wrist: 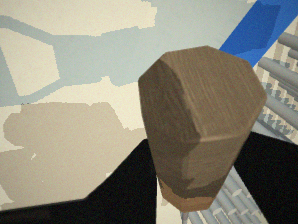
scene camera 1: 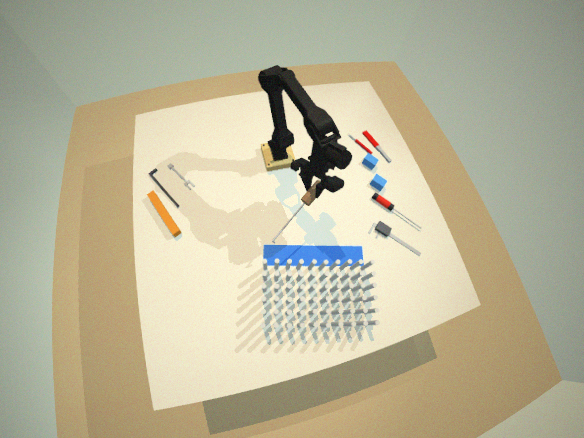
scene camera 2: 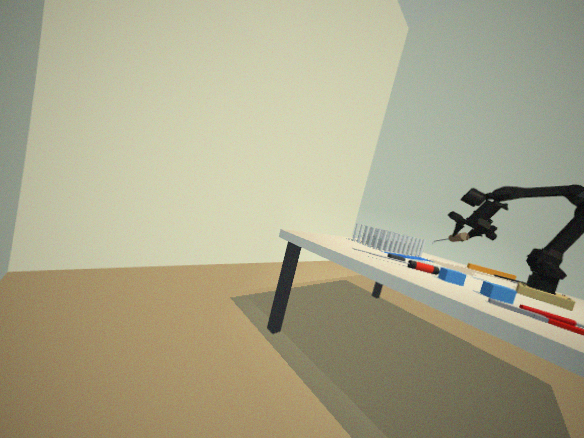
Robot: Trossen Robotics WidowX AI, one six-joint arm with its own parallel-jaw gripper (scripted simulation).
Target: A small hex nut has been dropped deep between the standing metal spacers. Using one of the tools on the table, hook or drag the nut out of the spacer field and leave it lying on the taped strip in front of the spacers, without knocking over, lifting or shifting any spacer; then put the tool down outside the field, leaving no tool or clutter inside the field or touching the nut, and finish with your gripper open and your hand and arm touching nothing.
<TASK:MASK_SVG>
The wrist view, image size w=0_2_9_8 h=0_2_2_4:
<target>gripper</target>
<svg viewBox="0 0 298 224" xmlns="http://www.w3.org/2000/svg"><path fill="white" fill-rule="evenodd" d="M148 139L143 139L107 179L84 199L0 211L0 224L156 224L157 174ZM251 131L234 163L235 170L268 224L298 224L298 145Z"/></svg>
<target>wooden-handled hook tool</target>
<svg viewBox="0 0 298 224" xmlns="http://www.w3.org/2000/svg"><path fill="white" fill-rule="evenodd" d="M208 45L166 52L138 79L141 115L161 194L166 201L180 211L182 224L187 224L189 212L210 208L267 101L267 93L247 60Z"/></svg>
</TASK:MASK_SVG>
